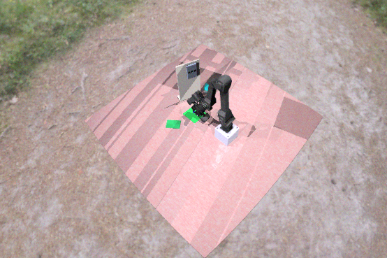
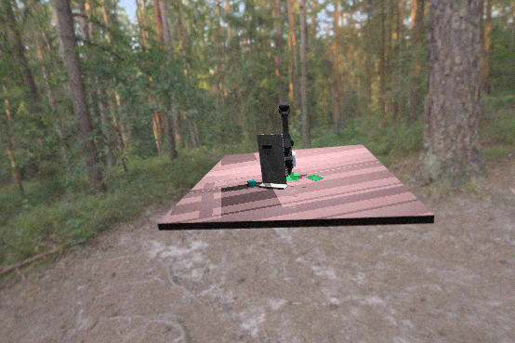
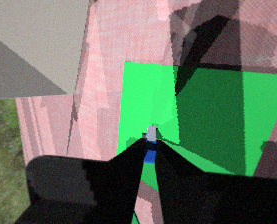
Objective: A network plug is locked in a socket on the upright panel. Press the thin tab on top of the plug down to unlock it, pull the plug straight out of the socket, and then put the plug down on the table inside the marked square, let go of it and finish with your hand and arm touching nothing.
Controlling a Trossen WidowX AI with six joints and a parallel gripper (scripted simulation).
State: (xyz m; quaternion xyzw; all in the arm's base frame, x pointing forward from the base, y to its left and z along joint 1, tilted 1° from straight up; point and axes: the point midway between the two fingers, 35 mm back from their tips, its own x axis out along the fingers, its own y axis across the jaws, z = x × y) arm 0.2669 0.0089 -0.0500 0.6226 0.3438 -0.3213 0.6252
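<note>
Now: gripper tip right at the blue network plug. Also, from my gripper tip: beige panel 130 mm ahead, 100 mm to the right, 130 mm above; then green marked square 10 mm behind, 20 mm below.
</note>
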